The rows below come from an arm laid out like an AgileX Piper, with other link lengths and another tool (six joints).
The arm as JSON. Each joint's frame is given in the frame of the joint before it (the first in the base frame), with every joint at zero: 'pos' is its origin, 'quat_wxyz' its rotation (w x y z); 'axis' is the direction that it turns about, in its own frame. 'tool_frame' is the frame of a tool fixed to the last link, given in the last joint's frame.
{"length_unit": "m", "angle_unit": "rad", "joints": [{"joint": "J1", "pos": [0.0, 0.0, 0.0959], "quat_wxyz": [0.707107, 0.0, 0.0, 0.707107], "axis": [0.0, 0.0, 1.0]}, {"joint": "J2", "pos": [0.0, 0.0, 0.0], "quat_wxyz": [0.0, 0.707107, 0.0, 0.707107], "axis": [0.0, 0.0, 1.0]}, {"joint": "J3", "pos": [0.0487, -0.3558, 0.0], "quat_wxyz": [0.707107, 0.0, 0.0, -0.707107], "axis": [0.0, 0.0, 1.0]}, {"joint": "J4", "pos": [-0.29, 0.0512, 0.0], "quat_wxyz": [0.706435, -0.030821, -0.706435, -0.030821], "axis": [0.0, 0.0, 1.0]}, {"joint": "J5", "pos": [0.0, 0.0, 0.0], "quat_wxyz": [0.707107, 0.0, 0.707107, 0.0], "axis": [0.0, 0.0, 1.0]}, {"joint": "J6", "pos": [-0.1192, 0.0, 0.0], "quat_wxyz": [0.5, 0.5, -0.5, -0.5], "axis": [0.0, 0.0, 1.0]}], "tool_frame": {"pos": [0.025, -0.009, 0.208], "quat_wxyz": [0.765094, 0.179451, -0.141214, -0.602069]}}
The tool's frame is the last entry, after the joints.
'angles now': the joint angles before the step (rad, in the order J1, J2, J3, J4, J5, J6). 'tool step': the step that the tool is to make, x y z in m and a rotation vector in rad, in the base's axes. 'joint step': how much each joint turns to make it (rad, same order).
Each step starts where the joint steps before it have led.
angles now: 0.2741, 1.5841, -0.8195, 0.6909, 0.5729, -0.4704
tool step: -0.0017, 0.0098, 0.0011, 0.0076, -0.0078, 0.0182
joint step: 0.0216, 0.0016, 0.0000, 0.0181, -0.0083, -0.0142
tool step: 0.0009, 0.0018, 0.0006, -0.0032, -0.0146, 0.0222
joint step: 0.0038, 0.0001, -0.0001, 0.0080, -0.0036, -0.0298
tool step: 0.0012, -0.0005, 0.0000, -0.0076, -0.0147, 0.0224
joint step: 0.0001, 0.0001, 0.0001, 0.0017, -0.0024, -0.0291
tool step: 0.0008, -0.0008, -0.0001, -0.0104, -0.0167, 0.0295
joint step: 0.0000, -0.0002, 0.0000, -0.0003, -0.0006, -0.0352
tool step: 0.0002, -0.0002, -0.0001, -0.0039, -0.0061, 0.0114
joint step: 0.0002, 0.0001, 0.0001, 0.0001, -0.0002, -0.0134
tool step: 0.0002, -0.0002, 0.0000, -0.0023, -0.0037, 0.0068
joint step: -0.0002, 0.0000, -0.0002, 0.0000, 0.0002, -0.0082
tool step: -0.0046, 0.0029, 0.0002, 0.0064, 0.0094, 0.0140
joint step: 0.0000, 0.0000, -0.0001, 0.0101, 0.0163, -0.0141
